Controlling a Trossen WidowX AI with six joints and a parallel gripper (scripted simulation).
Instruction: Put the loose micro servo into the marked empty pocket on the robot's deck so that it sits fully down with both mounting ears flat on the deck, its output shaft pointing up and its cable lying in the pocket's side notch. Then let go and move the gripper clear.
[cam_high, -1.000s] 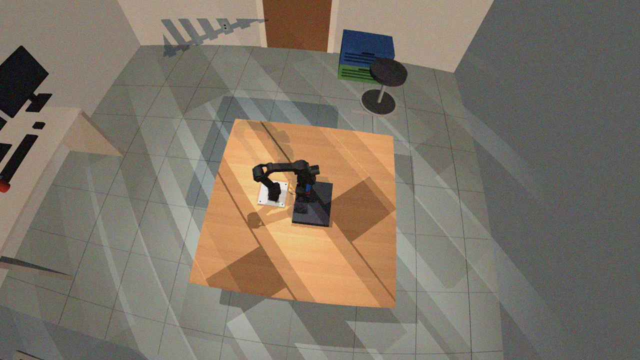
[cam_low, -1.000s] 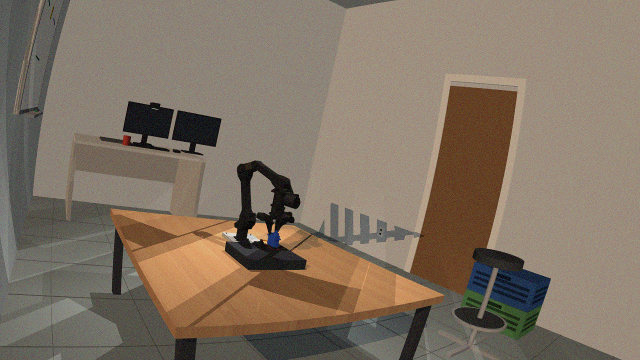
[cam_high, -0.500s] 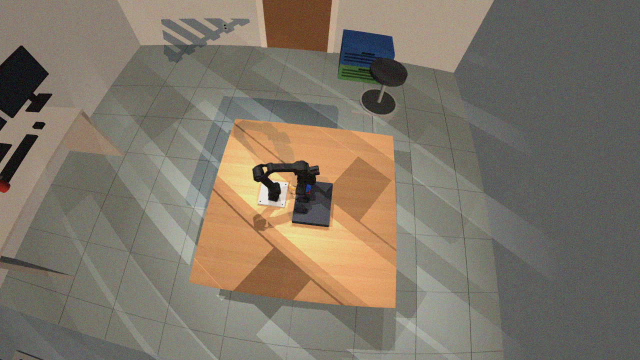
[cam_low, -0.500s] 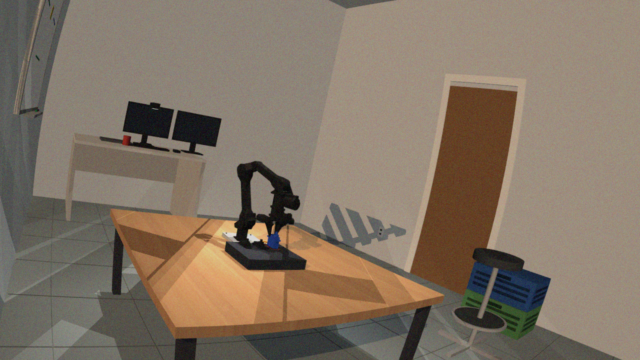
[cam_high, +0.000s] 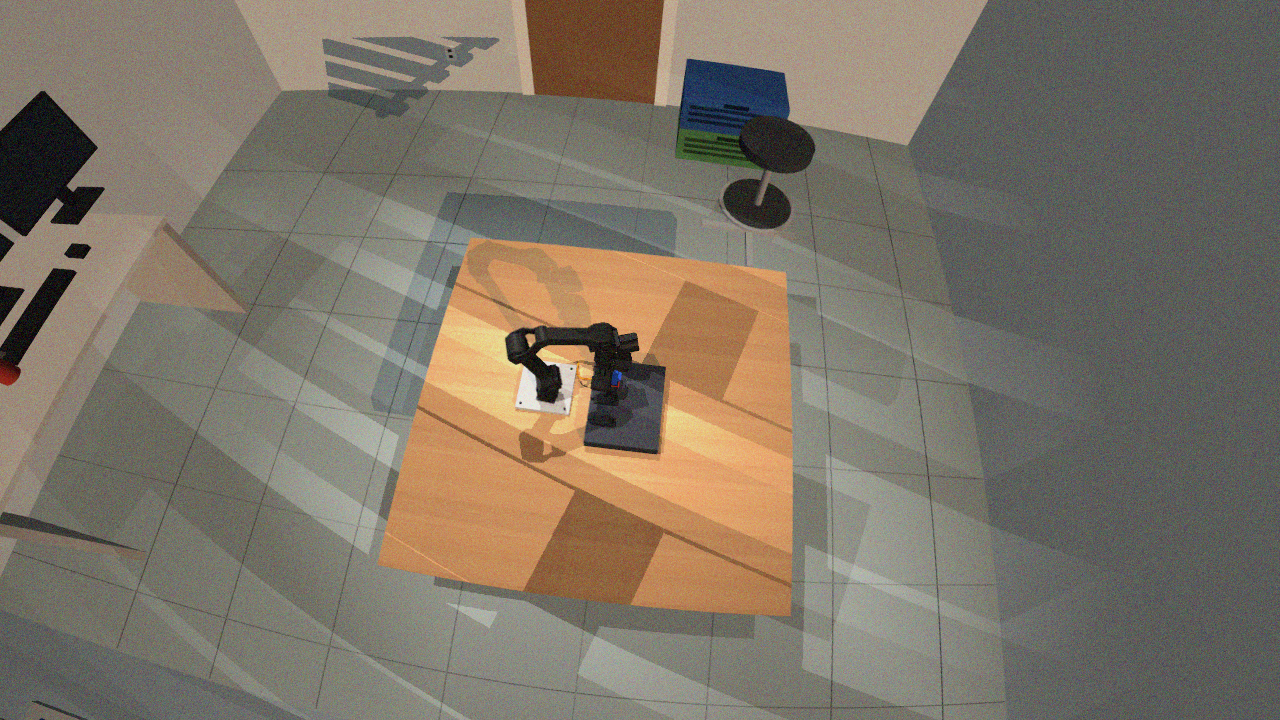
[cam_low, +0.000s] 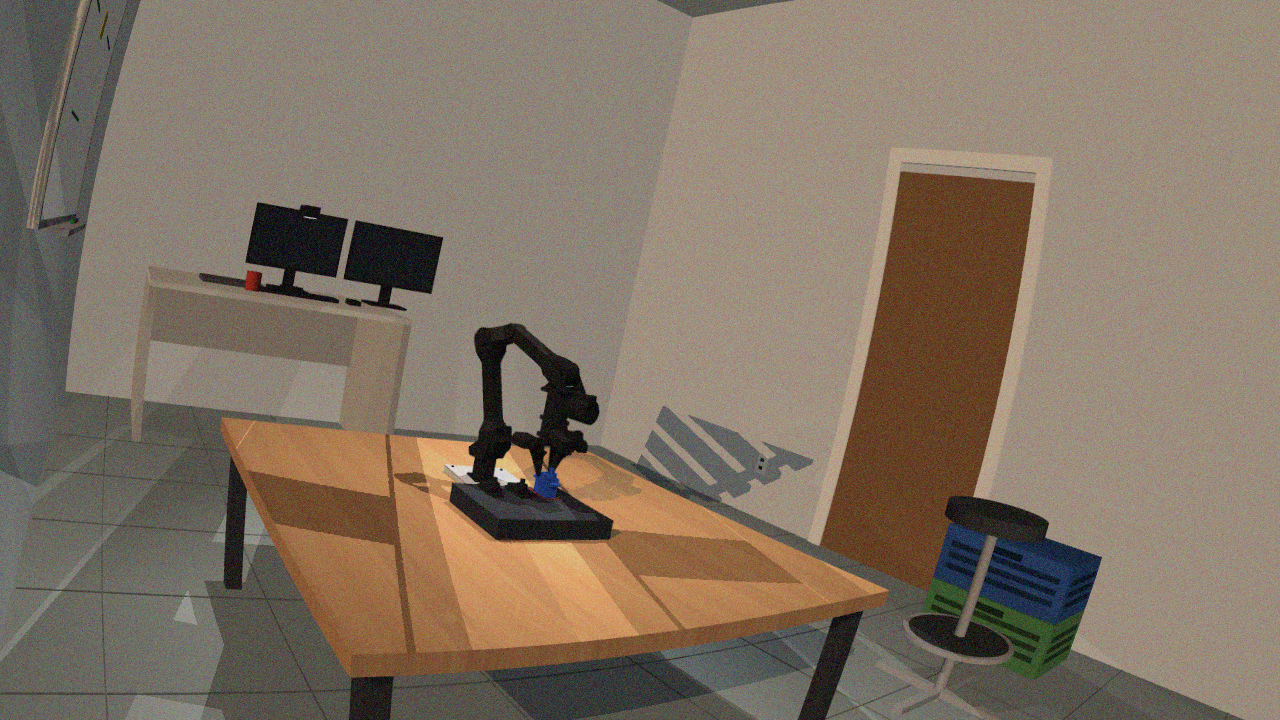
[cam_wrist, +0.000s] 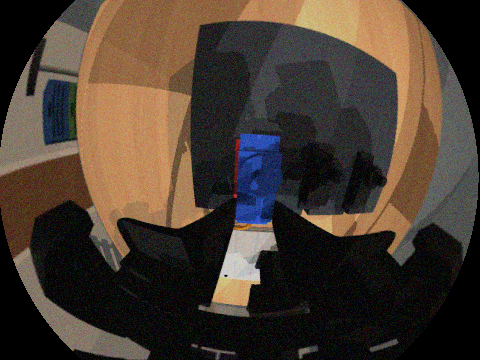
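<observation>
Right now my gripper tip is 130 mm short of the dark robot deck, 70 mm to the left of it and 60 mm above it.
</observation>
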